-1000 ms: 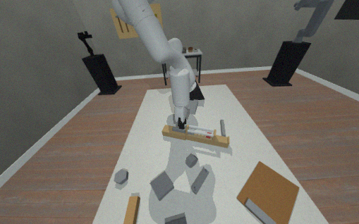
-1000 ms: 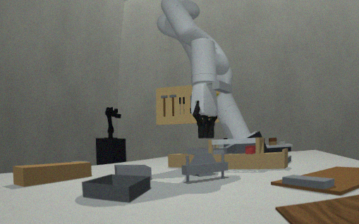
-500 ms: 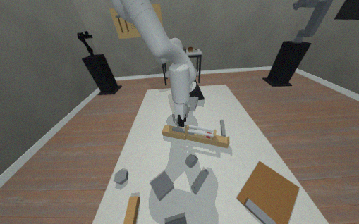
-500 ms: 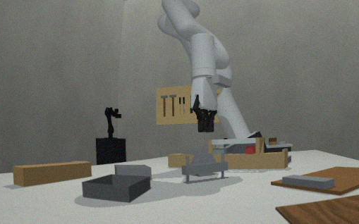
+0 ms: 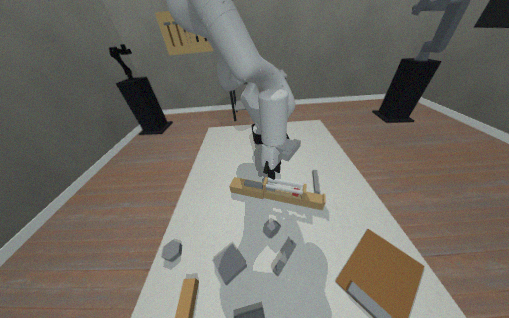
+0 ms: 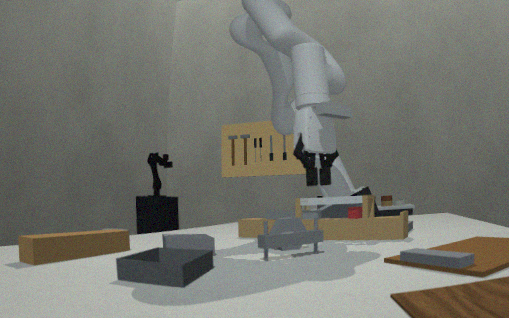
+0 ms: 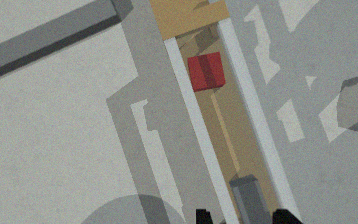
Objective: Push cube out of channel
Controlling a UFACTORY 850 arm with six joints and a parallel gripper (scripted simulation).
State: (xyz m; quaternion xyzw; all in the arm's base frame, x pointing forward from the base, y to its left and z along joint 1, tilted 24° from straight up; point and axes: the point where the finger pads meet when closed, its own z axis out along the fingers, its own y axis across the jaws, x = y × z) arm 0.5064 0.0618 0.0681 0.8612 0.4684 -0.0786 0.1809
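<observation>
The grey stick lies 60 mm behind my hand, 210 mm to the left of it and 130 mm below it. Also, from my hand: channel (30 mm ahead, 40 mm to the left, 80 mm below); then red cube (40 mm ahead, 90 mm to the left, 80 mm below); then grey tray (470 mm ahead, 70 mm to the right, 130 mm below).
</observation>
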